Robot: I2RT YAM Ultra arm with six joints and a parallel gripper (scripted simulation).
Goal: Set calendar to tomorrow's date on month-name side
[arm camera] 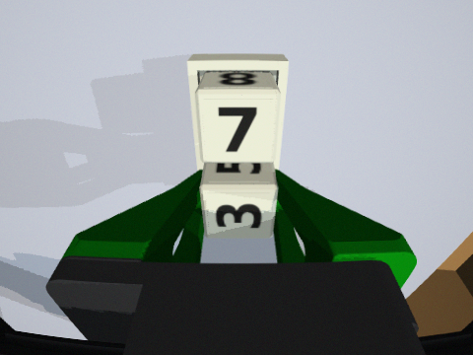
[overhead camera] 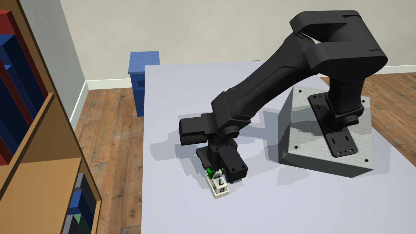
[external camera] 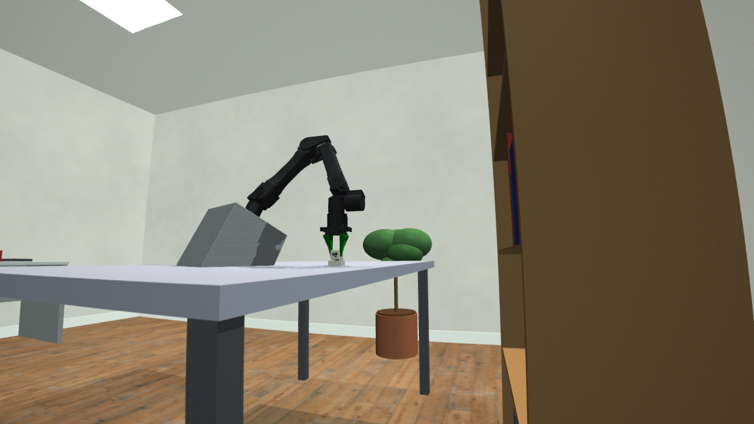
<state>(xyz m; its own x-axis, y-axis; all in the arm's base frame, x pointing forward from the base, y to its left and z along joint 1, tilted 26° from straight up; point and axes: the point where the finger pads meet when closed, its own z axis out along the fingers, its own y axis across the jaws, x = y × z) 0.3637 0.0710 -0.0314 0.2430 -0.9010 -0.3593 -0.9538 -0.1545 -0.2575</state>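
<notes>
My gripper is now 30 mm above the tray and 10 mm to the right of it.
</notes>
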